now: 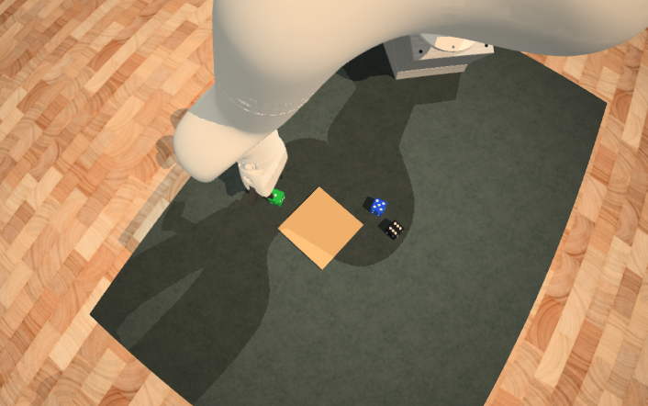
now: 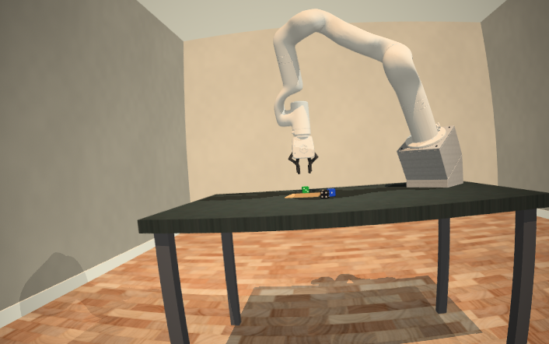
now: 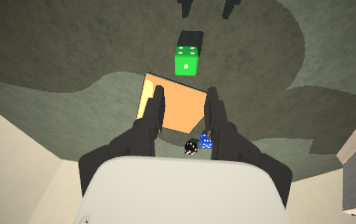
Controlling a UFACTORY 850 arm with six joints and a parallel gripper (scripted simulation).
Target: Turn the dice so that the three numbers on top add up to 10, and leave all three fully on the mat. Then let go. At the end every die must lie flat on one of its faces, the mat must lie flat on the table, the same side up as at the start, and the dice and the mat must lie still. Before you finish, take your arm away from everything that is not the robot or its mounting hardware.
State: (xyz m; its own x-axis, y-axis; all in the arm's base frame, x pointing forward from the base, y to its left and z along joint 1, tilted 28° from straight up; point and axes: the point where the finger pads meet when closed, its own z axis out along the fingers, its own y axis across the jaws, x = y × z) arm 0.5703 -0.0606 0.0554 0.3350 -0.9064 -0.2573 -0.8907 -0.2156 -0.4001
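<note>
The green die is 90 mm below my hand. From my hand the other things lie so: black die 250 mm to the left, 130 mm behind, 90 mm below; blue die 190 mm to the left, 140 mm behind, 90 mm below; orange mat 120 mm to the left, 110 mm below, 20 mm behind.
</note>
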